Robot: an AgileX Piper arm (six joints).
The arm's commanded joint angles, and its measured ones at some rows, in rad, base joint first. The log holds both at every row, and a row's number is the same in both.
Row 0, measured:
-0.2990, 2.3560, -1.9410, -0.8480, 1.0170, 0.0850
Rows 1 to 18, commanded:
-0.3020, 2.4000, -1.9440, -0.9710, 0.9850, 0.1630
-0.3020, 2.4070, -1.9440, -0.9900, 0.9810, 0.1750
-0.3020, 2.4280, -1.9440, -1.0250, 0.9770, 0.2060
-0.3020, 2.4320, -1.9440, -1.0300, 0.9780, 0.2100
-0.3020, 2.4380, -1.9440, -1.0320, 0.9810, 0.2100
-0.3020, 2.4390, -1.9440, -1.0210, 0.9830, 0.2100
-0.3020, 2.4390, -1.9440, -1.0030, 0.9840, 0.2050
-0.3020, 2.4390, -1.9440, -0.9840, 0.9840, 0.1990
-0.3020, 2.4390, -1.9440, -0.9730, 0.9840, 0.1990
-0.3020, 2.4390, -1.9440, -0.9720, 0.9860, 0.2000
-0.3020, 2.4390, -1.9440, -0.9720, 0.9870, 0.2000
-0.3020, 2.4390, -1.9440, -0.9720, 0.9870, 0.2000
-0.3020, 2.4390, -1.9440, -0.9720, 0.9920, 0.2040
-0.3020, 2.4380, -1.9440, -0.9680, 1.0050, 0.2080
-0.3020, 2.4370, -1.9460, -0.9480, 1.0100, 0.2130
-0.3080, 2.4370, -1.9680, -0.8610, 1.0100, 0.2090
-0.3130, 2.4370, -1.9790, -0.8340, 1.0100, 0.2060
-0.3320, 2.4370, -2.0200, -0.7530, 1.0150, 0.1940
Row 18, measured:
-0.3100, 2.4380, -1.9840, -0.8220, 1.0000, 0.2030
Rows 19 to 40, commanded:
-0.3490, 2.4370, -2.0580, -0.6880, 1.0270, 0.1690
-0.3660, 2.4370, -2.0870, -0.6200, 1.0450, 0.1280
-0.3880, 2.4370, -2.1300, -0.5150, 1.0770, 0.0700
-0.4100, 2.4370, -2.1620, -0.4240, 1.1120, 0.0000
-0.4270, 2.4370, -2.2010, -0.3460, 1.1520, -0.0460
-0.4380, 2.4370, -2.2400, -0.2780, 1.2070, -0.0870
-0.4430, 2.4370, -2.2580, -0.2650, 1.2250, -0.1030
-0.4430, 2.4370, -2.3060, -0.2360, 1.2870, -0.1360
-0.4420, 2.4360, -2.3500, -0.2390, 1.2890, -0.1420
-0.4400, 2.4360, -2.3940, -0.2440, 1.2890, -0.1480
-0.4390, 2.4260, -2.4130, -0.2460, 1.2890, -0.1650
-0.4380, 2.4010, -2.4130, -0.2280, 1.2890, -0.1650
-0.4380, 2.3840, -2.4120, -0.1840, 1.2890, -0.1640
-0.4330, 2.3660, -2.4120, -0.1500, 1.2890, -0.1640
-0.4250, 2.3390, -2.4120, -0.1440, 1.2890, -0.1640
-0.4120, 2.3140, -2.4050, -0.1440, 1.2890, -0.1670
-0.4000, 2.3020, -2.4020, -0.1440, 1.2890, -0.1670
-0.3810, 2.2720, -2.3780, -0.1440, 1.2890, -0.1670
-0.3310, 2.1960, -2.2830, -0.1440, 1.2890, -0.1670
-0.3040, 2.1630, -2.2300, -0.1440, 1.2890, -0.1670
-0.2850, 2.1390, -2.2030, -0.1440, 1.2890, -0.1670
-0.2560, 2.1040, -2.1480, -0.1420, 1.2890, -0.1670
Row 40, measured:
-0.2900, 2.1580, -2.2130, -0.1440, 1.2120, -0.1590
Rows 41 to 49, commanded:
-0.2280, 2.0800, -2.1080, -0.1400, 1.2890, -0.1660
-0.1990, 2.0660, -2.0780, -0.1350, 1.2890, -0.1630
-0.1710, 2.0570, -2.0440, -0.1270, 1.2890, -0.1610
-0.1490, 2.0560, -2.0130, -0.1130, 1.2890, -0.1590
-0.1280, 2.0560, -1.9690, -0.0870, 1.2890, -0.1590
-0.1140, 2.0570, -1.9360, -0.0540, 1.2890, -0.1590
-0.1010, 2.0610, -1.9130, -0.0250, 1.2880, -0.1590
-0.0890, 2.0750, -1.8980, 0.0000, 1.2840, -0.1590
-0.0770, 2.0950, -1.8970, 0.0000, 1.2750, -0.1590
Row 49, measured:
-0.0920, 2.0730, -1.9090, -0.0170, 1.2200, -0.1580
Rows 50 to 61, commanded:
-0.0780, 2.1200, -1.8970, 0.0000, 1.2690, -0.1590
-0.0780, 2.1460, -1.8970, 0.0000, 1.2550, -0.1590
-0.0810, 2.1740, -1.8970, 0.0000, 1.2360, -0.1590
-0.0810, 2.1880, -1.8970, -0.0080, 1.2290, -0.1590
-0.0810, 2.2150, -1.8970, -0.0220, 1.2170, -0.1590
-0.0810, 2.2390, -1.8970, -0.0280, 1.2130, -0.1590
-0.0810, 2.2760, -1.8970, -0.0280, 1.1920, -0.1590
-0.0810, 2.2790, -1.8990, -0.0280, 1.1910, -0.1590
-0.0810, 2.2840, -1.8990, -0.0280, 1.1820, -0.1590
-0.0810, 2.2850, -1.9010, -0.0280, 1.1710, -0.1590
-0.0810, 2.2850, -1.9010, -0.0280, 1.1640, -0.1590
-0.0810, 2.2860, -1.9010, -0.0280, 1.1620, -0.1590
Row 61, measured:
-0.0760, 2.2810, -1.9050, -0.0190, 1.1690, -0.1580
